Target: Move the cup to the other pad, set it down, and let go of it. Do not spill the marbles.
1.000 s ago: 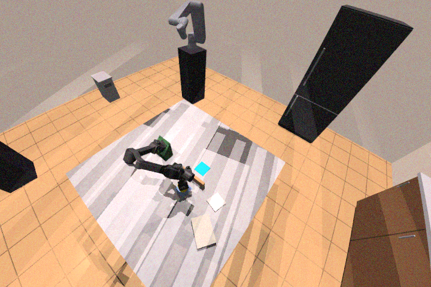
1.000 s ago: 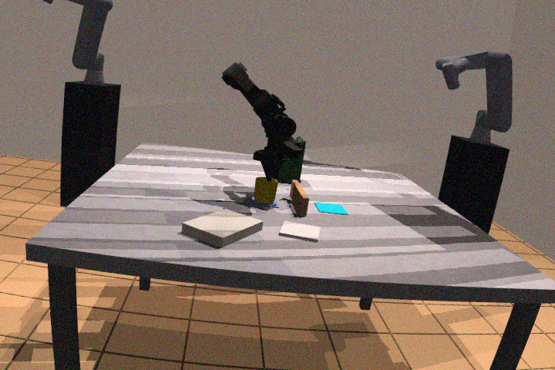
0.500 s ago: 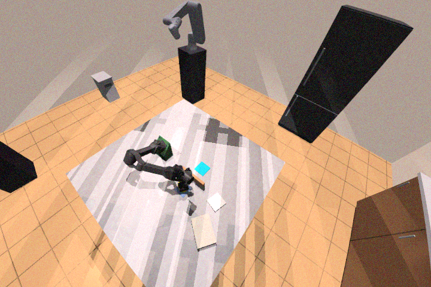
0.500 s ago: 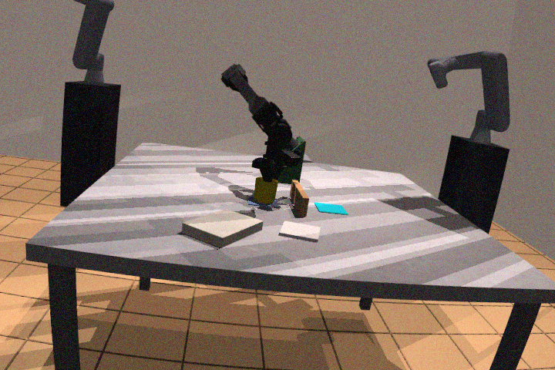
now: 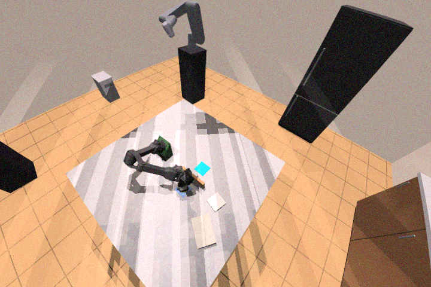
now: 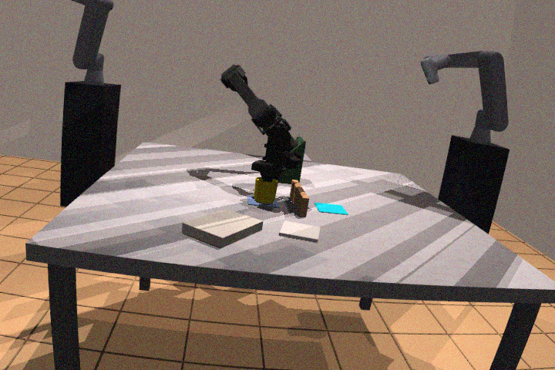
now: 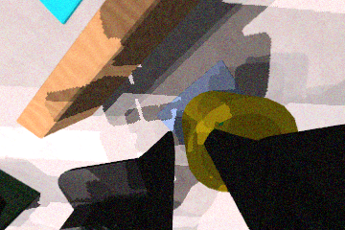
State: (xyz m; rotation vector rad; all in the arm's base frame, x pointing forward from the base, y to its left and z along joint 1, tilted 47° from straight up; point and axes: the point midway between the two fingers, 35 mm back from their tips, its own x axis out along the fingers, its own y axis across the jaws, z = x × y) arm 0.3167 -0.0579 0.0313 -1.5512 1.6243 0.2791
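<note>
Now: gripper tip 200 mm to the right of the cyan pad and 40 mm above it. From my gripper tip the other things lie so: wooden bar: 90 mm to the left, 20 mm below, 20 mm ahead; then small white tile: 270 mm ahead, 90 mm to the left, 30 mm below; then yellow cup: 20 mm ahead, 10 mm to the right.
</note>
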